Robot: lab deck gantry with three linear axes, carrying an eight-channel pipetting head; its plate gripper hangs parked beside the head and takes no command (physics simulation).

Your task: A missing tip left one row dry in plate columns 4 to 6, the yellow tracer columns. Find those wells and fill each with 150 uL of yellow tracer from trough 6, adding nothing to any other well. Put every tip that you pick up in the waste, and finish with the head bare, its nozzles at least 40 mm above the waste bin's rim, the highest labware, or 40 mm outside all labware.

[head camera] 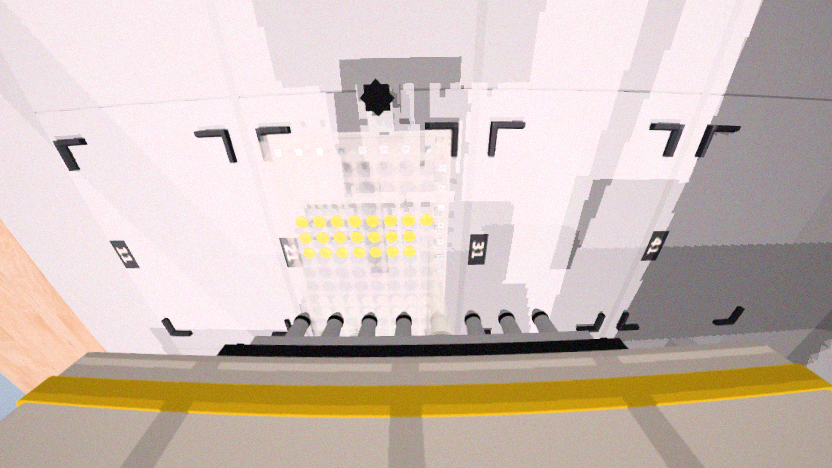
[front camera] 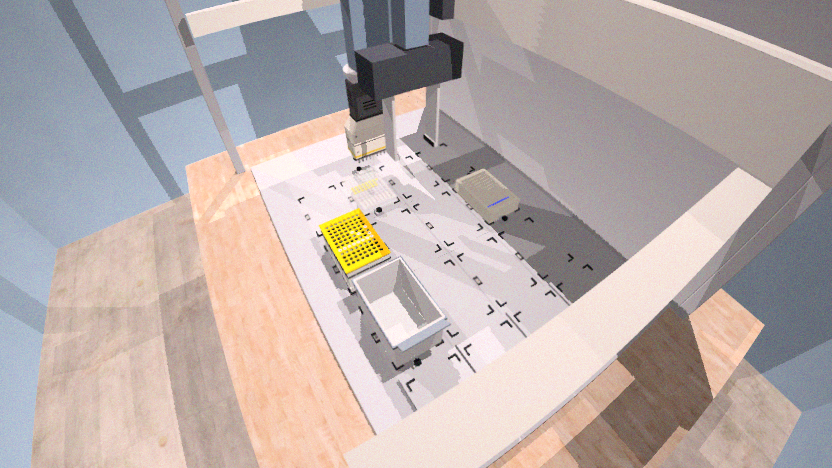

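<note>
The clear plate (front camera: 381, 199) (head camera: 360, 138) shows three yellow columns. In the head view, the farthest column (head camera: 354, 221) has yellow in every well; the nearer two, at their right end, show pale, dry-looking wells in line with its last yellow well (head camera: 426, 220). The pipetting head (front camera: 367, 139) (head camera: 407, 436) hangs above the plate's near side. Its fifth nozzle from the left carries a pale tip (head camera: 439, 323); the tip's lower end and contents cannot be made out. The other nozzles are bare. The trough block (front camera: 487, 195) shows a blue strip. The parked plate gripper (front camera: 413, 149) is open and empty.
The yellow tip rack (front camera: 369, 262) stands in front of the plate, and the open waste bin (front camera: 421, 337) stands in front of the rack. A black knob (head camera: 377, 97) sits beyond the plate in the head view. Black corner brackets mark the deck positions.
</note>
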